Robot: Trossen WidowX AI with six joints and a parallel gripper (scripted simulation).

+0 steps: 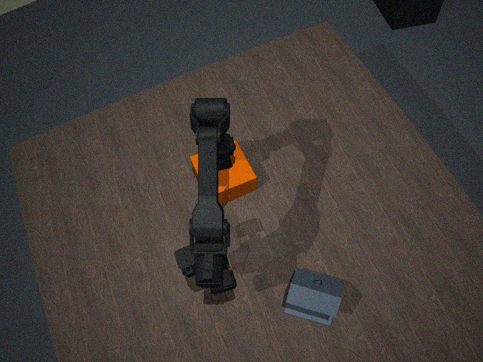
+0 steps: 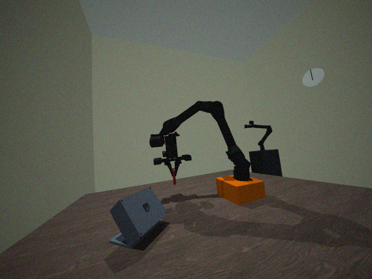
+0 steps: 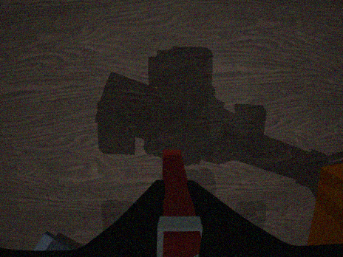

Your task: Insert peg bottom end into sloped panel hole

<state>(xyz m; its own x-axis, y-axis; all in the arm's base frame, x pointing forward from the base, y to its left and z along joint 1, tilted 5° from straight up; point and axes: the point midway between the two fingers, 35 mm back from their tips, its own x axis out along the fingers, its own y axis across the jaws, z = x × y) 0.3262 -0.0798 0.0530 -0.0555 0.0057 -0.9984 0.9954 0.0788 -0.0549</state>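
The grey sloped panel lies 24 cm to the left of my gripper tip, 12 cm ahead of it and 6 cm below it. Round my gripper tip: red peg (2 cm above).
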